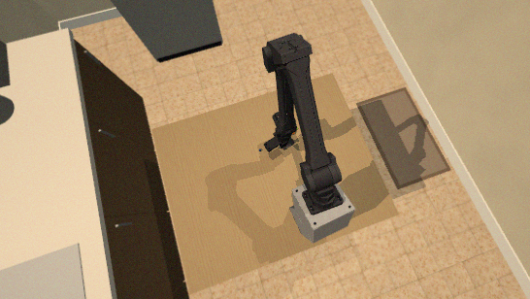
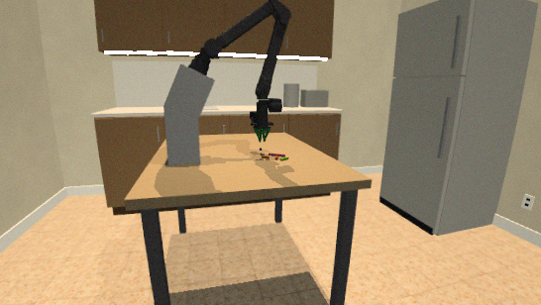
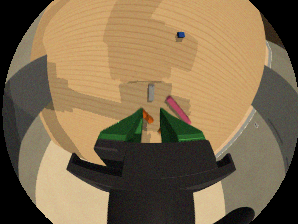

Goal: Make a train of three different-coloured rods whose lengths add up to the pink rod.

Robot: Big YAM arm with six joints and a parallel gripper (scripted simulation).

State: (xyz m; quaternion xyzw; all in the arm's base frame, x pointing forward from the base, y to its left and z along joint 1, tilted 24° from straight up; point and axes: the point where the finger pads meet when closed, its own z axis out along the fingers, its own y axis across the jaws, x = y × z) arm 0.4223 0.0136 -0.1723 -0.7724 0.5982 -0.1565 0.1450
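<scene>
Now: the grey rod 70 mm below my hand. From my hand the other things lie so: lime rod (90 mm ahead, 110 mm to the right, 70 mm below); then blue rod (20 mm ahead, 120 mm to the left, 70 mm below); then pink rod (70 mm ahead, 30 mm to the right, 70 mm below).
</scene>
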